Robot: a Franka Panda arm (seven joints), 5 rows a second.
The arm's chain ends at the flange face. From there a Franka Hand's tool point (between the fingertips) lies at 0.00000 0.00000 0.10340 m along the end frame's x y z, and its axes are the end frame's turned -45 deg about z.
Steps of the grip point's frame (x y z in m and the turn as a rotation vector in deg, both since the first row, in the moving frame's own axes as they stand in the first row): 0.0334 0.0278 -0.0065 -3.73 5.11 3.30; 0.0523 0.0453 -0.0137 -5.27 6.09 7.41; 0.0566 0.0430 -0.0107 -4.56 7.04 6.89
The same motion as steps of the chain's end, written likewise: 0.0320 -0.0025 -0.0059 0.98 6.25 3.30; 0.0545 -0.0048 -0.0127 0.58 8.03 7.41; 0.0555 -0.0074 -0.0096 1.75 8.20 6.89
